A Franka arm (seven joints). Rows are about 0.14 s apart.
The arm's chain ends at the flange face. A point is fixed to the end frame.
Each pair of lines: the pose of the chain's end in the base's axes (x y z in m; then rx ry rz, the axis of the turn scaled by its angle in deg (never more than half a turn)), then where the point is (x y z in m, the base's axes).
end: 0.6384 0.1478 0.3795 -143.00 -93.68 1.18
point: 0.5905 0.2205 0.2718
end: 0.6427 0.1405 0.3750 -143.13 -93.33 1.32
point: 0.5949 0.2134 0.2675
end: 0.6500 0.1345 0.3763 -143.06 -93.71 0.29
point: 0.6032 0.2078 0.2685
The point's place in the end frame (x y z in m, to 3 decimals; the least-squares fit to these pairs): 0.039 -0.057 0.120
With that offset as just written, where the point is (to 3 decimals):
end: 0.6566 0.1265 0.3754 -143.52 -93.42 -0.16
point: 0.611 0.200 0.267
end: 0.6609 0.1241 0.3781 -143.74 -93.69 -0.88
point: 0.616 0.198 0.270
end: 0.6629 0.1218 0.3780 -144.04 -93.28 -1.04
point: 0.619 0.196 0.269
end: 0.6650 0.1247 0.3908 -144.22 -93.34 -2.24
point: 0.623 0.199 0.282
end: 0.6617 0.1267 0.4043 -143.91 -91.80 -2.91
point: 0.620 0.204 0.297
